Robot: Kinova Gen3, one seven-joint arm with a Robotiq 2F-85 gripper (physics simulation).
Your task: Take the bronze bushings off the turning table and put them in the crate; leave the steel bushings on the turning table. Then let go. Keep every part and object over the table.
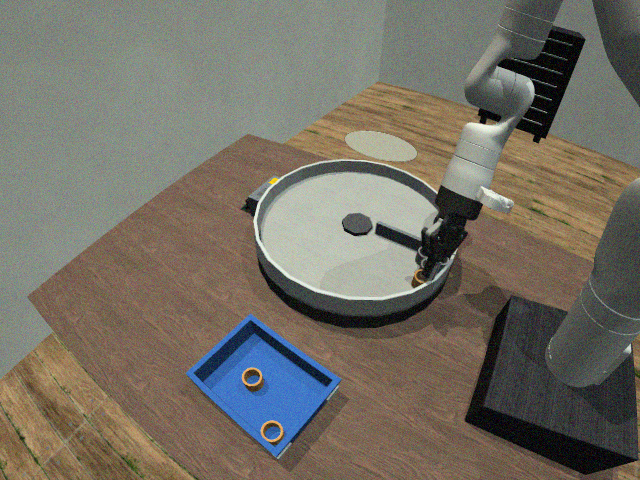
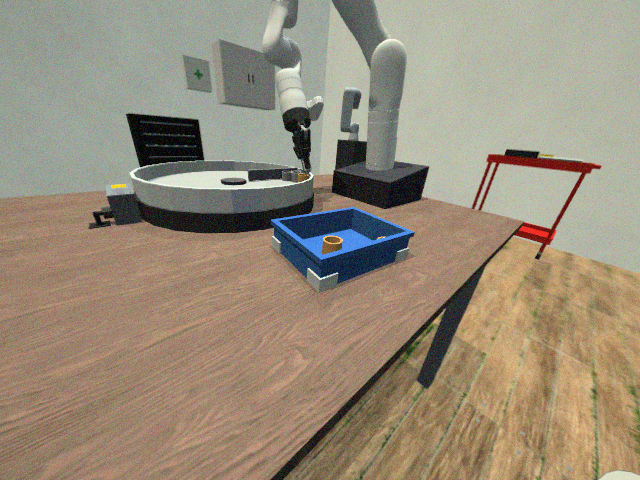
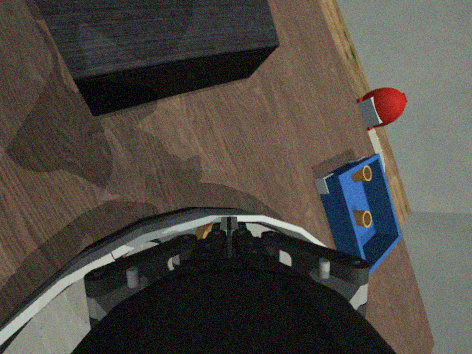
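Pixels of known places: gripper, fingertip midpoint: (image 1: pixel 426 278) (image 2: pixel 307 171) (image 3: pixel 229 227); arm's base, origin of the base link: (image 1: pixel 571 360) (image 2: pixel 379 167).
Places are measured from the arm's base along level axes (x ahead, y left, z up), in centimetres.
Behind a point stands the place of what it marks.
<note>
My gripper (image 1: pixel 428 274) @[x 27.6, y -5.6, z -1.0 cm] (image 2: pixel 307 169) @[x 27.6, y -5.6, z -1.0 cm] (image 3: pixel 229 227) @[x 27.6, y -5.6, z -1.0 cm] is shut and empty, fingertips low inside the turning table's (image 1: pixel 305 232) @[x 53.3, y -8.2, z -4.5 cm] (image 2: pixel 222 200) @[x 55.3, y 3.0, z -3.4 cm] (image 3: pixel 50 307) @[x 25.9, y -20.0, z -4.5 cm] rim, close beside a standing bronze bushing (image 1: pixel 416 280) @[x 29.1, y -5.3, z -2.0 cm] (image 2: pixel 302 177) @[x 29.5, y -5.6, z -2.4 cm] (image 3: pixel 204 230) @[x 26.9, y -7.4, z -2.2 cm]. Whether they touch is unclear. Steel bushings (image 1: pixel 420 256) @[x 30.2, y -11.3, z -2.2 cm] (image 2: pixel 287 175) @[x 30.4, y -11.4, z -2.8 cm] stand next to the bronze one, partly hidden by the gripper. The blue crate (image 1: pixel 297 392) @[x 38.6, y 19.7, z -9.2 cm] (image 2: pixel 297 252) @[x 52.5, y 21.5, z -6.9 cm] (image 3: pixel 340 200) @[x 37.5, y 15.7, z -6.0 cm] holds two bronze bushings: one (image 1: pixel 254 388) @[x 44.4, y 23.0, z -7.8 cm] (image 2: pixel 331 248) @[x 46.7, y 22.8, z -7.5 cm] (image 3: pixel 360 219) @[x 44.7, y 20.5, z -7.1 cm] near its middle, another (image 1: pixel 272 440) @[x 37.3, y 28.7, z -6.7 cm] (image 2: pixel 381 237) @[x 37.8, y 26.2, z -6.7 cm] (image 3: pixel 359 175) @[x 37.7, y 26.0, z -7.5 cm] near a corner.
A dark bar (image 1: pixel 398 236) @[x 35.8, y -14.6, z -2.5 cm] (image 2: pixel 266 175) @[x 35.6, y -14.5, z -3.0 cm] crosses part of the turning table from near its dark hub (image 1: pixel 357 223) @[x 44.9, y -15.1, z -3.6 cm] (image 2: pixel 233 181) @[x 46.0, y -13.3, z -3.7 cm]. A grey box (image 1: pixel 261 193) @[x 68.5, y -13.8, z -3.9 cm] (image 2: pixel 123 205) @[x 68.7, y -11.3, z -6.0 cm] adjoins the rim's far side. The black base block (image 1: pixel 558 392) @[x 1.8, y 6.3, z -0.3 cm] (image 2: pixel 379 184) @[x 12.2, y 8.6, z -3.2 cm] (image 3: pixel 170 40) @[x 10.1, y -2.0, z -1.7 cm] stands beside the turning table.
</note>
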